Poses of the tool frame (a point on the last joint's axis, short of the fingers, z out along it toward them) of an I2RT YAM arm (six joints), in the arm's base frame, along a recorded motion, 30 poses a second.
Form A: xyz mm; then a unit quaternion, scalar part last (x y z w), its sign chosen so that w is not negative.
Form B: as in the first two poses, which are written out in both.
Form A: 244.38, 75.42, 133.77, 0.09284, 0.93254, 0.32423, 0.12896
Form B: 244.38, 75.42, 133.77, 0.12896, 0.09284, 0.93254, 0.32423
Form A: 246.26, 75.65, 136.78, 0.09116, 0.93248, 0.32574, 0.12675
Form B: 246.26, 75.65, 136.78, 0.12675, 0.09116, 0.93248, 0.32574
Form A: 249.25, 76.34, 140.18, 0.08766, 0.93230, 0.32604, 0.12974
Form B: 249.25, 76.34, 140.18, 0.12974, 0.08766, 0.93230, 0.32604
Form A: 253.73, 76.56, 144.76, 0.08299, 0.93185, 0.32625, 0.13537
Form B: 253.73, 76.56, 144.76, 0.13537, 0.08299, 0.93185, 0.32625
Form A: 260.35, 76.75, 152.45, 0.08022, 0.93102, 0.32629, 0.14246
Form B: 260.35, 76.75, 152.45, 0.14246, 0.08022, 0.93102, 0.32629
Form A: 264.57, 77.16, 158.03, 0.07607, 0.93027, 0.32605, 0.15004
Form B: 264.57, 77.16, 158.03, 0.15004, 0.07607, 0.93027, 0.32605
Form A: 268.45, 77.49, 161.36, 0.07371, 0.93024, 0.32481, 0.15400
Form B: 268.45, 77.49, 161.36, 0.15400, 0.07371, 0.93024, 0.32481
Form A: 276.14, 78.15, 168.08, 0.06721, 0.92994, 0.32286, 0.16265
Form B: 276.14, 78.15, 168.08, 0.16265, 0.06721, 0.92994, 0.32286
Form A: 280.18, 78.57, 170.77, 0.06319, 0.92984, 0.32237, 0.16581
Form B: 280.18, 78.57, 170.77, 0.16581, 0.06319, 0.92984, 0.32237
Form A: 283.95, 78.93, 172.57, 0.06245, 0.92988, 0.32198, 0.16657
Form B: 283.95, 78.93, 172.57, 0.16657, 0.06245, 0.92988, 0.32198
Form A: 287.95, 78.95, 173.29, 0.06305, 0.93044, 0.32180, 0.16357
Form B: 287.95, 78.95, 173.29, 0.16357, 0.06305, 0.93044, 0.32180
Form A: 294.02, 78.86, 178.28, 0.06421, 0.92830, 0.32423, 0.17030
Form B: 294.02, 78.86, 178.28, 0.17030, 0.06421, 0.92830, 0.32423
